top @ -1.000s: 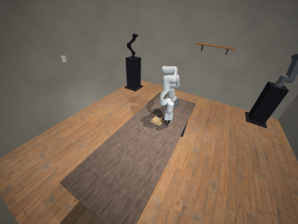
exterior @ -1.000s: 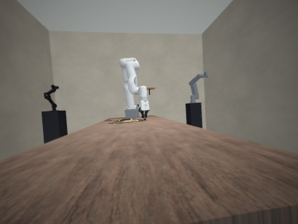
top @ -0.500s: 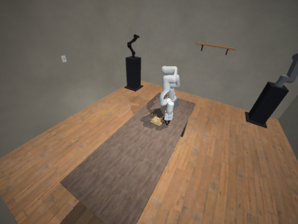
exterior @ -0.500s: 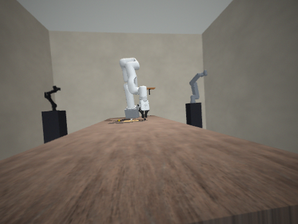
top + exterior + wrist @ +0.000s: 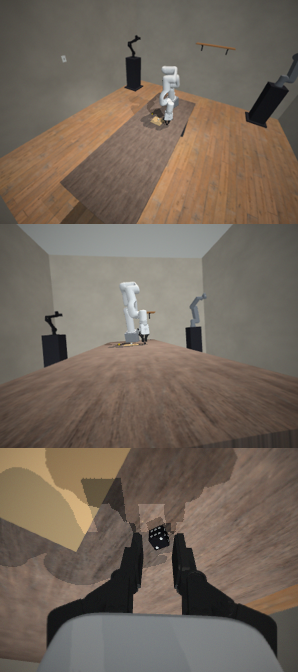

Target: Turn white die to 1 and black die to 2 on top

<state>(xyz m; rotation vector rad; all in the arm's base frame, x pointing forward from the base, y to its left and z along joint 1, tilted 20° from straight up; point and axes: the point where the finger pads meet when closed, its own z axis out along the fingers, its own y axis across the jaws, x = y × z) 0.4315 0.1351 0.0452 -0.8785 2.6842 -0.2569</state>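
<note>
The black die lies 3 cm below my hand. Also, from my hand: tan mat 13 cm to the right, 4 cm below; then small yellow die 26 cm to the right, 8 cm behind, 3 cm below; then white die 13 cm to the right, 3 cm below, 2 cm behind.
</note>
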